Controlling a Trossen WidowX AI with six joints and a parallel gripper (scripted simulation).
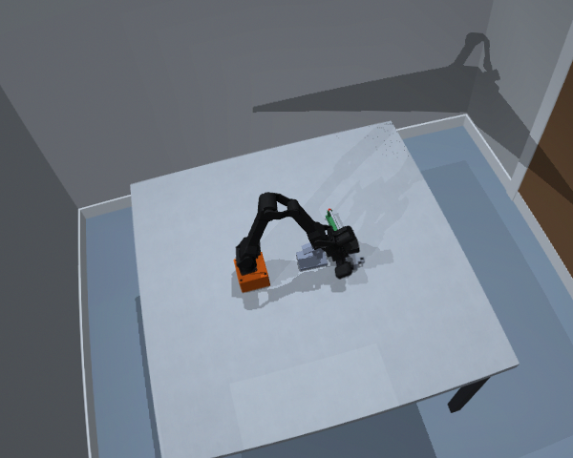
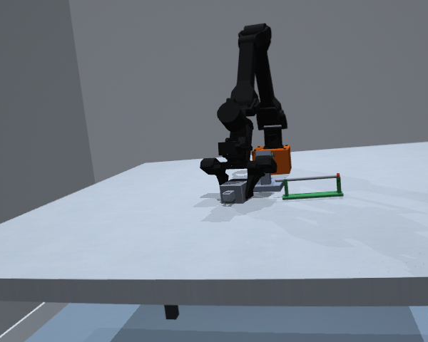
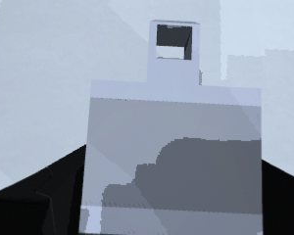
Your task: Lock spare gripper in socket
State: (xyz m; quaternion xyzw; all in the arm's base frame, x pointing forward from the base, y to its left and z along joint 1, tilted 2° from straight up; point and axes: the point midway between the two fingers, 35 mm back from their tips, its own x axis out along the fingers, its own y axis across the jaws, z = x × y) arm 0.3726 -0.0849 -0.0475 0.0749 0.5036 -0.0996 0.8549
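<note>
My gripper tip is 130 mm past the grey mount, 80 mm to the right of it and 40 mm below it. Round my gripper tip: green rack (190 mm to the left, 20 mm above); then dark spare gripper (10 mm above).
</note>
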